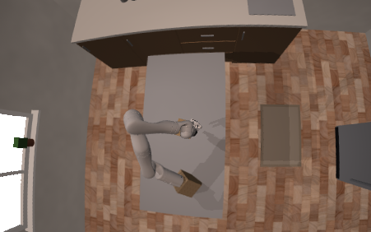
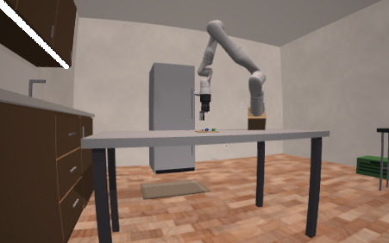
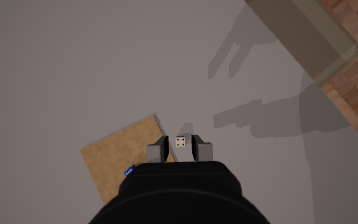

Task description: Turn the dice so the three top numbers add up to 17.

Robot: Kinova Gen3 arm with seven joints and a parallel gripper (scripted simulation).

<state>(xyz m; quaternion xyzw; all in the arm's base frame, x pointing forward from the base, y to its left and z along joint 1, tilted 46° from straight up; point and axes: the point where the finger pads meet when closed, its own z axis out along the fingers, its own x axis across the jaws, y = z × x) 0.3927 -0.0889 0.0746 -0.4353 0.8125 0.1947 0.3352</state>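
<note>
Right now my hand is 1 cm past the white die and 8 cm above it. Round my hand: tan mat (1 cm behind, 10 cm to the left, 9 cm below); blue die (1 cm behind, 10 cm to the left, 8 cm below); green die (6 cm behind, 9 cm to the left, 8 cm below).
</note>
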